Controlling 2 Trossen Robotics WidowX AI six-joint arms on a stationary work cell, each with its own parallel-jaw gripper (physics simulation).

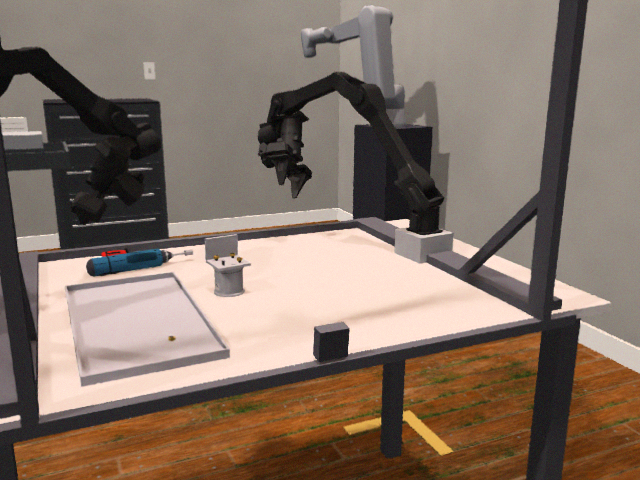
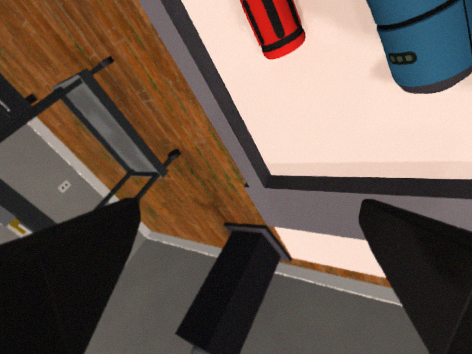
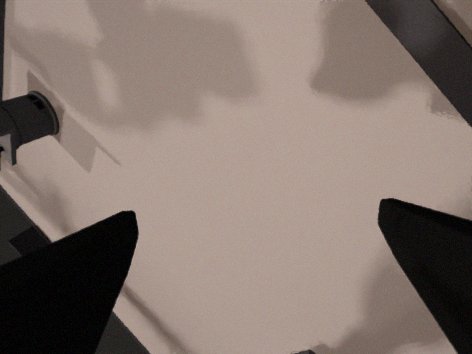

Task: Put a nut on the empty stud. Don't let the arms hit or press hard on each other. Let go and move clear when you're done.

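Places are measured from the left arm's base along level axes (x ahead, y right, z down), in metres.
Where they show: left gripper, fingertip midpoint: (image 2: 251,209); right gripper, fingertip midpoint: (image 1: 287,191) (image 3: 257,216); right arm's base, link origin: (image 1: 424,230).
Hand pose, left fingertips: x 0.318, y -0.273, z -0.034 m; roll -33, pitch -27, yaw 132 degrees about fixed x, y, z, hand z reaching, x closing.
Note:
Each offset is from my left fingertips to the top centre of the thing.
A grey stand (image 1: 229,281) (image 3: 32,119) with a square top and an upright back plate stands on the table. Brass nuts sit at three places on its top, and a bare dark stud {dx +0.159, dy +0.326, dz +0.062 m} (image 1: 223,262) shows at the front left of the top. A loose brass nut {dx -0.011, dy +0.470, dz +0.126 m} (image 1: 171,338) lies in the shallow grey tray {dx -0.028, dy +0.352, dz +0.120 m} (image 1: 155,368). My left gripper (image 1: 107,200) (image 2: 251,209) is open and empty, high above the table's far left part. My right gripper (image 1: 287,189) (image 3: 257,216) is open and empty, high above the table, to the right of the stand. The two arms are well apart.
A blue power screwdriver {dx +0.086, dy +0.059, dz +0.095 m} (image 1: 135,260) (image 2: 430,47) lies behind the tray, with a red tool {dx +0.068, dy -0.015, dz +0.106 m} (image 1: 113,252) (image 2: 280,30) beyond it. A black block {dx +0.168, dy +0.675, dz +0.079 m} (image 1: 330,342) stands at the front edge. A dark frame post (image 1: 558,155) rises at the right.

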